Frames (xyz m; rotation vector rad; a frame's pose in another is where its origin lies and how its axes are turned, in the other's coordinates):
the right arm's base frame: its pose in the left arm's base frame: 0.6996 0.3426 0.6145 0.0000 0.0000 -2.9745
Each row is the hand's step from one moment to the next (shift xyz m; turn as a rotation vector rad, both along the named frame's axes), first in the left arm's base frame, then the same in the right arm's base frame.
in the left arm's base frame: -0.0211 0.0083 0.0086 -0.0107 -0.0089 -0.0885
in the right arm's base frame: 0.0194 -0.0117 0.0086 0.0120 0.0070 -0.0885
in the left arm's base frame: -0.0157 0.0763 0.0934 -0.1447 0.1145 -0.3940
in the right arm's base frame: 0.0028 -0.0778 0.0934 0.1236 -0.1370 -0.3940
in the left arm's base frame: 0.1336 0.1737 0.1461 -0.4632 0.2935 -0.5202
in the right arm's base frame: -0.1606 -0.1491 0.1461 0.4079 -0.3664 -0.5202
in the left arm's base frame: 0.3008 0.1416 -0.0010 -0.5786 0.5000 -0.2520
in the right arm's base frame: -0.3202 -0.0896 -0.0010 0.4874 -0.5893 -0.2520
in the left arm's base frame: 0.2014 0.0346 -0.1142 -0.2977 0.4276 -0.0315
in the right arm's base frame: -0.2043 -0.0006 -0.1142 0.2224 -0.4712 -0.0315
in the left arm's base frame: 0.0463 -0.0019 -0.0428 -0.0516 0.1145 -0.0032
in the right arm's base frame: -0.0453 0.0096 -0.0428 0.0318 -0.1215 -0.0032
